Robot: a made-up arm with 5 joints. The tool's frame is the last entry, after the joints.
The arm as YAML. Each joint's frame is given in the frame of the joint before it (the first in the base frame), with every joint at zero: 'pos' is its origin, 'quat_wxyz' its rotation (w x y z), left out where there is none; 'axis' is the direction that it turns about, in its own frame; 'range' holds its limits. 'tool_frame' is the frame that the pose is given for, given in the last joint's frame.
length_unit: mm
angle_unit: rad
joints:
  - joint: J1
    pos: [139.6, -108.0, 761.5]
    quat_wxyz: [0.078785, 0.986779, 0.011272, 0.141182]
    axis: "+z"
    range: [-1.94, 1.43]
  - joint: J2
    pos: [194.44, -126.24, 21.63]
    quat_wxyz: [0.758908, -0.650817, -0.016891, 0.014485]
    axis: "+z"
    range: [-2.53, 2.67]
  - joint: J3
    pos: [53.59, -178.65, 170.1]
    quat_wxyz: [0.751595, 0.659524, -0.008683, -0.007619]
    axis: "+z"
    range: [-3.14, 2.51]
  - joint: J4
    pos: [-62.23, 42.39, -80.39]
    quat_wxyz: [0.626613, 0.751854, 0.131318, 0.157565]
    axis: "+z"
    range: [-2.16, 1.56]
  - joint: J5
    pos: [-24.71, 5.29, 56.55]
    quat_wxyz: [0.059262, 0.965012, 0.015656, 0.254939]
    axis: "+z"
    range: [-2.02, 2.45]
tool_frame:
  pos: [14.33, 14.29, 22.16]
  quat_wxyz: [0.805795, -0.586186, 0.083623, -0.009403]
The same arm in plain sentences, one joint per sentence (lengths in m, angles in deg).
The arm has five revolute joints in a row. What follows holds with every joint at zero, and every direction is one of the base frame's. Joint 1 is mounted 0.1396 m along +x and 0.1080 m along -y and 0.7615 m along +z from the base frame's origin and turns about the direction (0.280406, -0.152303, -0.947721), from -111.15 to 81.93 deg. Joint 2 is mounted 0.1927 m along +x and 0.1300 m along +y and 0.0133 m along +z from joint 1 and turns about -y, from -144.96 to 152.98 deg. Joint 3 is mounted 0.1010 m along +x and 0.1701 m along -y and 0.1568 m along -z from joint 2 and turns about the direction (0.252509, -0.129905, -0.958835), from -179.91 to 143.81 deg. Joint 4 is mounted 0.0820 m along -x and 0.0314 m along -y and 0.0665 m along +z from joint 3 and turns about the direction (0.378984, 0.91346, 0.148194), from -123.76 to 89.38 deg. Joint 5 is mounted 0.0008 m along +x and 0.0619 m along +y and 0.0020 m along -z from joint 4 and turns about the direction (0.085202, -0.993122, 0.080302), from -115.74 to 140.37 deg. The tool frame, which is the frame that the pose is given for, is mounted 0.0129 m along +x and 0.0197 m along -y and 0.0186 m along +z from joint 5; its axes are the base frame's turned by roll 12.32, pitch -4.40 and yaw 12.41 deg (as in URDF: about the fixed x, then y, then z).
